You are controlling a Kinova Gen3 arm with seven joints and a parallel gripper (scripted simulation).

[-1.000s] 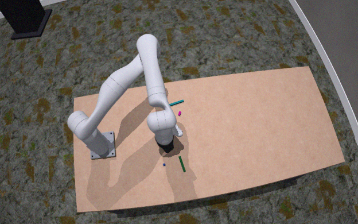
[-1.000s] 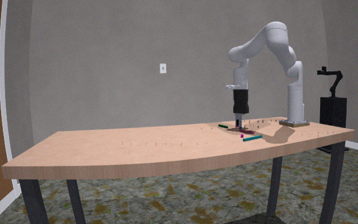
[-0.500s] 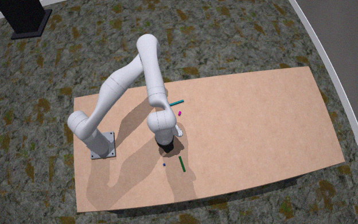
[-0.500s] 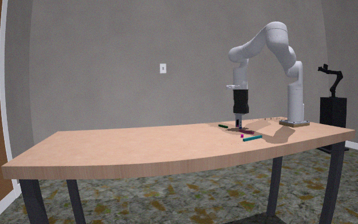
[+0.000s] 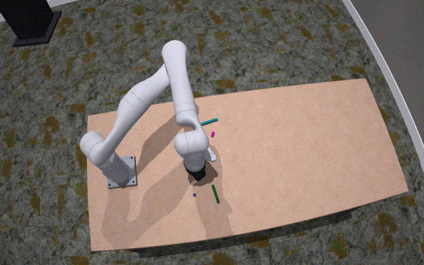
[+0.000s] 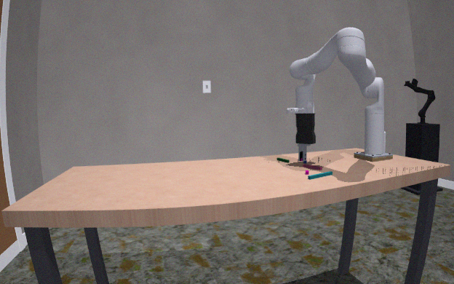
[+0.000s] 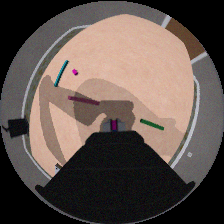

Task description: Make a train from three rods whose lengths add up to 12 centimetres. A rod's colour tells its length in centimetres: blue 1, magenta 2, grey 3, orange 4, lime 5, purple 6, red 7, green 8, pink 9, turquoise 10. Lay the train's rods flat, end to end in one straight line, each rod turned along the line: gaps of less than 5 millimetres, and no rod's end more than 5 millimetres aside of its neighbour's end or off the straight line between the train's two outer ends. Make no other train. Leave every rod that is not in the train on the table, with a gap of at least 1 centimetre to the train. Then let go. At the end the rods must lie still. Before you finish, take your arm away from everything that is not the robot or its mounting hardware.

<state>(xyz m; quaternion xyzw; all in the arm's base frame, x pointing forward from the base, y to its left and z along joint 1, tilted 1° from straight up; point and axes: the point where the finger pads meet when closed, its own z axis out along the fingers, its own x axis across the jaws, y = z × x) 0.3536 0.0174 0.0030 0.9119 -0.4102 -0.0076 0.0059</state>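
The pink rod is 10 mm behind my hand, 100 mm to the left of it and 30 mm below it. The rest, counted from my hand: turquoise rod: 10 mm ahead, 240 mm to the left, 30 mm below; then green rod: 60 mm ahead, 90 mm to the right, 30 mm below.
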